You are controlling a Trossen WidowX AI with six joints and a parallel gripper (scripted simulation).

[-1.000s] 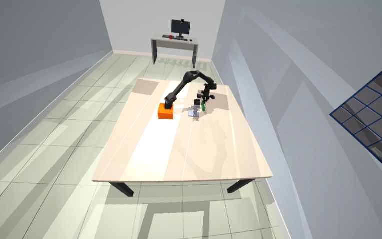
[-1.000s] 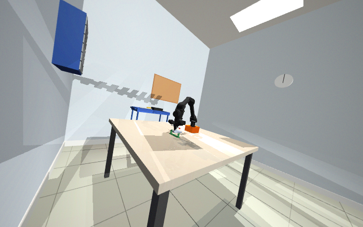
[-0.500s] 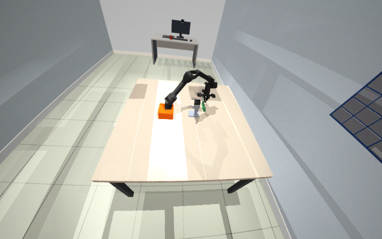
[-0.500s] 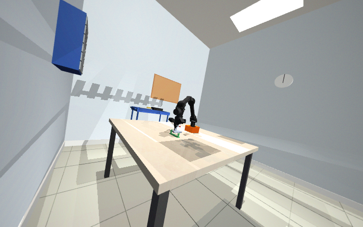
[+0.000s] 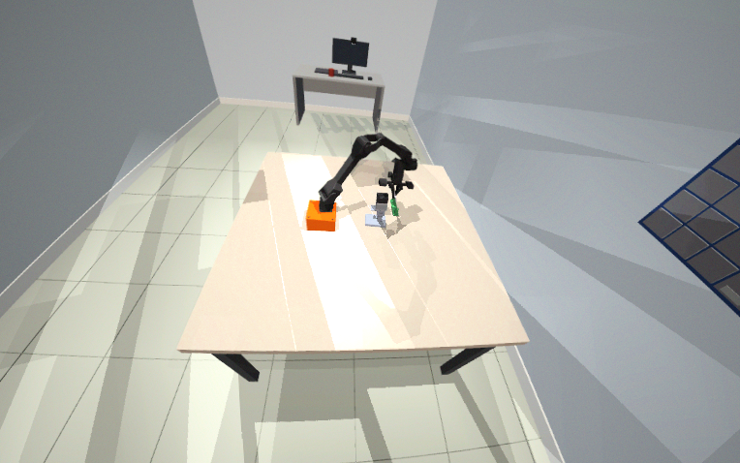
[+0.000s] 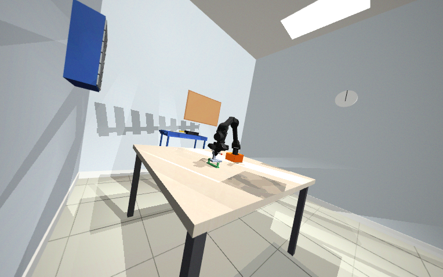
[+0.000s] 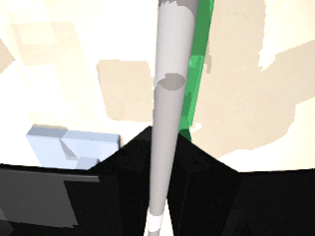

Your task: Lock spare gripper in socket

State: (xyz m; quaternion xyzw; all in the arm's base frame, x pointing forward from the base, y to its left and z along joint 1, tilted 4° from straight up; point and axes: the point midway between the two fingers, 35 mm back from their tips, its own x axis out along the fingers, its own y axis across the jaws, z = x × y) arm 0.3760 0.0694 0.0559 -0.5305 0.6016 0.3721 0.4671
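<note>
My gripper tip is 50 mm above the green rest, 20 mm short of it and 10 mm to the right of it. From my gripper tip the other things lie so: mount 110 mm behind, 100 mm to the right, 30 mm below; then spare gripper 100 mm to the right, 100 mm behind, 50 mm above.
</note>
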